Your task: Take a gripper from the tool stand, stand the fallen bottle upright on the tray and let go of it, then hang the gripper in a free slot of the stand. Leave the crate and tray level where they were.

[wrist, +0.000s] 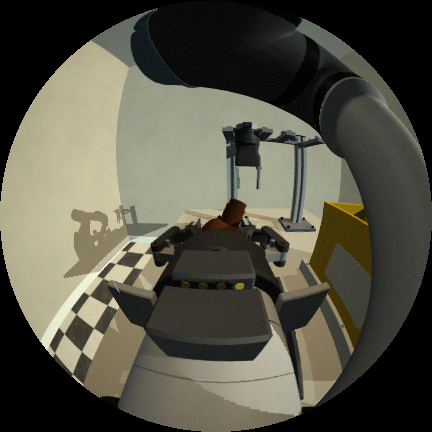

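Places are measured from the arm's base along level axes (x back, y up, z left), in centimetres.
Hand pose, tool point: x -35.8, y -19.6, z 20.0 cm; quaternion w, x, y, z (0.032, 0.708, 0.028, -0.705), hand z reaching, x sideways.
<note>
Each offset is from my tool point to the top centre of the thing. "spot": to the spot under its first point.
My gripper (223, 229), the wide adaptive one, is shut on the orange-brown bottle @(dx -17.7, dy +2.7, dz +0.3 cm) (234, 211). The bottle's narrow end sticks up past the fingers and leans to the right in the view; the gripper body hides most of the rest, and its base does not show. The tool stand (299, 185) is at the back, with a second dark tool @(dx -39.9, dy +20.6, dz -8.2 cm) (247, 152) with two thin fingers hanging at its left end. A grey rim, apparently of the tray @(spot: dx -2.3, dy -13.5, dz -18.8 cm) (334, 325), shows at the right. Whether the bottle touches the tray is hidden.
The yellow crate @(dx -5.5, dy +2.1, dz -29.3 cm) (347, 250) stands upright at the right, partly behind the arm. The arm's dark and grey links curve across the top and down the right side. A pale wall (55, 150) and checkered floor (92, 310) are at the left.
</note>
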